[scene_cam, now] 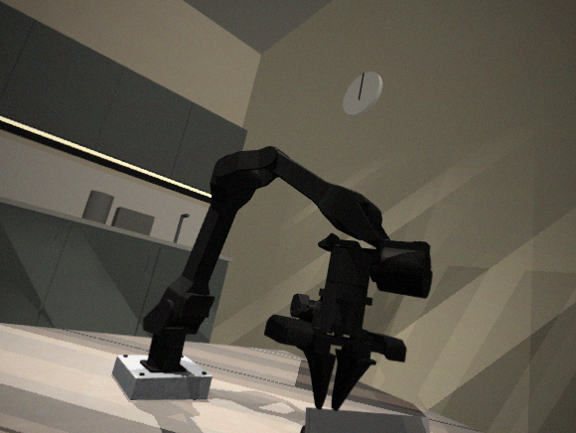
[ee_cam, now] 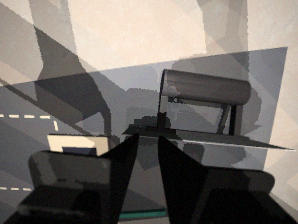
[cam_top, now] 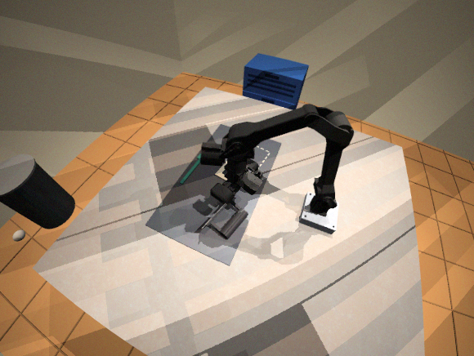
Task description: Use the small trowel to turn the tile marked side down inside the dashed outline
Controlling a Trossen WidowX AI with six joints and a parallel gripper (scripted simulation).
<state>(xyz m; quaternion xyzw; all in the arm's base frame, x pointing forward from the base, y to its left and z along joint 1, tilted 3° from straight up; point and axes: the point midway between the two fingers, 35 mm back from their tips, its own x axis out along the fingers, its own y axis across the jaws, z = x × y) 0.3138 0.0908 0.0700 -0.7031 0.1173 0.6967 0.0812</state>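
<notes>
The grey mat is 10 cm to the right of my gripper tip, 9 cm below it and 9 cm ahead of it. The rest, counted from my gripper tip: tan square tile 14 cm to the right, 7 cm below, 7 cm ahead; teal trowel 22 cm ahead, 12 cm to the right, 7 cm below.
</notes>
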